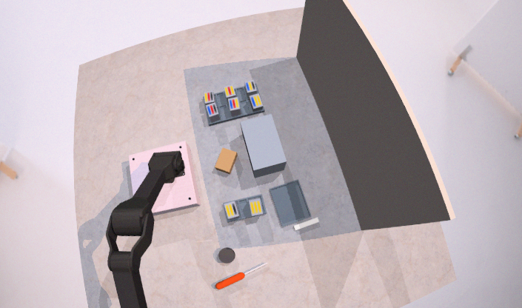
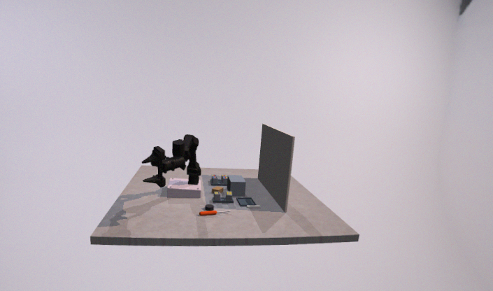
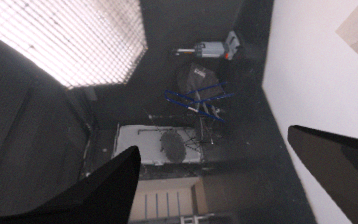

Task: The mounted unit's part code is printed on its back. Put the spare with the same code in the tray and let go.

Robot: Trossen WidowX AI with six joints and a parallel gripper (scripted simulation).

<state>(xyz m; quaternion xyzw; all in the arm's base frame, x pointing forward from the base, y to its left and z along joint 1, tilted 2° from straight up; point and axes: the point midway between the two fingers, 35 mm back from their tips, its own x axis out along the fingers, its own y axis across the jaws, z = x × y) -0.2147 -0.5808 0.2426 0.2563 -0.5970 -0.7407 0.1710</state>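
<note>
Right now the grey spare is 400 mm ahead of my gripper tip, 770 mm to the left of it and 250 mm below it. From my gripper tip the other things lie so: grey tray (560 mm ahead, 410 mm to the left, 290 mm below); then rack (420 mm ahead, 430 mm to the left, 290 mm below); then black puck (330 mm ahead, 300 mm to the left, 280 mm below).
</note>
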